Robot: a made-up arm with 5 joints.
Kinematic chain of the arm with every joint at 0, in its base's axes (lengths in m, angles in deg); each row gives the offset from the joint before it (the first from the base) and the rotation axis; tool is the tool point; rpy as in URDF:
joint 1: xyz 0.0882 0 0.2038 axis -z
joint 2: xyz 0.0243 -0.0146 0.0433 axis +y
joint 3: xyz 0.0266 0 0.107 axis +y
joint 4: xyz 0.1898 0 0.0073 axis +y
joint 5: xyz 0.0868 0.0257 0 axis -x
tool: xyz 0 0 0 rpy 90 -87.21 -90
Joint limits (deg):
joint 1: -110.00..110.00
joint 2: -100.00..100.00
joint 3: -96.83..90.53
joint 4: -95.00..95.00
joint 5: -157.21..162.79
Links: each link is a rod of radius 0.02 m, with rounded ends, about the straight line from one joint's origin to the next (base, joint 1, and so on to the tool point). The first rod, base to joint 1, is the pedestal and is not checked.
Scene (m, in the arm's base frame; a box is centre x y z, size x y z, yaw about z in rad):
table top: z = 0
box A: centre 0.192 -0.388 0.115 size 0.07 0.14 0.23 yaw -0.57
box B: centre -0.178 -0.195 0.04 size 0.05 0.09 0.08 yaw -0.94
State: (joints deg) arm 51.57 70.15 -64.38 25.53 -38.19
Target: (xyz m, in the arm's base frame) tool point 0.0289 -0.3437 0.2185
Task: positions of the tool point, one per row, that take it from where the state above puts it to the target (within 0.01 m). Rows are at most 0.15 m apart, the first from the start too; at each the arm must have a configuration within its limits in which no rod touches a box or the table.
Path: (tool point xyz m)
1: 0.3145 -0.3271 0.3028
2: 0.2703 -0.3225 0.4008
3: 0.2193 -0.2894 0.4879
4: 0.1700 -0.2292 0.5580
5: 0.1299 -0.1472 0.6057
6: 0.1050 -0.0509 0.6275
7: 0.0985 0.0502 0.6216
8: 0.0986 -0.0518 0.6243
9: 0.0925 -0.1490 0.5987
10: 0.0813 -0.2332 0.5480
11: 0.0669 -0.2978 0.4775
12: 0.0517 -0.3385 0.3940
13: 0.0383 -0.3535 0.3051
14: 0.0289 -0.3437 0.2185

